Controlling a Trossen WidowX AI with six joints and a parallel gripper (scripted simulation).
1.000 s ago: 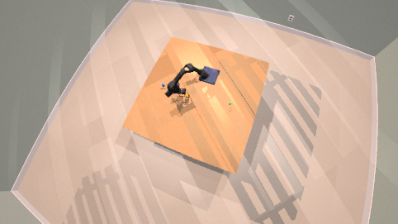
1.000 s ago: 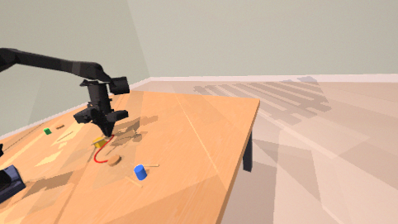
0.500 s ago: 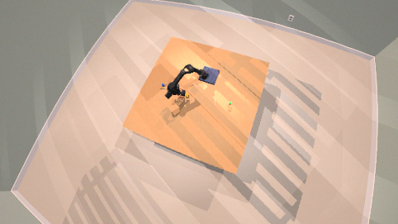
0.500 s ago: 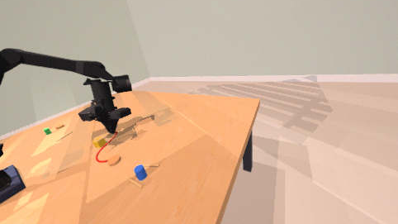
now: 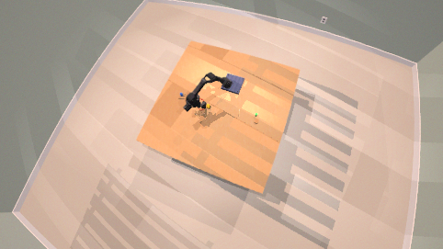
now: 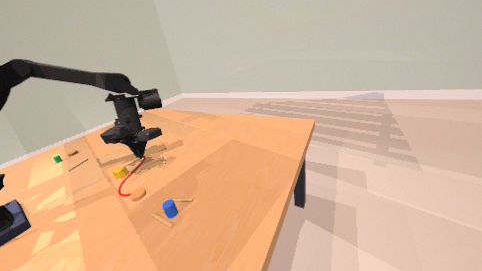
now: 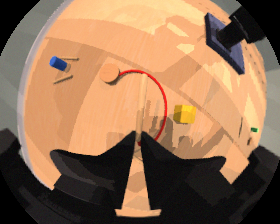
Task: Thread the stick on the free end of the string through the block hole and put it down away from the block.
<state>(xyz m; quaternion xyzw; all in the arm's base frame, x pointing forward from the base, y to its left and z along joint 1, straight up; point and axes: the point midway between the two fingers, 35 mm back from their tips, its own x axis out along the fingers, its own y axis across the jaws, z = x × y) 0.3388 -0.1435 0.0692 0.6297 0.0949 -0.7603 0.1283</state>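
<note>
The yellow wooden block is 70 mm to the left of my gripper tip, 50 mm behind it and 40 mm below it. Also, from my gripper tip: blue cylinder (240 mm to the right, 60 mm behind, 40 mm below); then green piece (520 mm to the left, 160 mm behind, 40 mm below); then round wooden button (90 mm to the right, 70 mm behind, 50 mm below).
</note>
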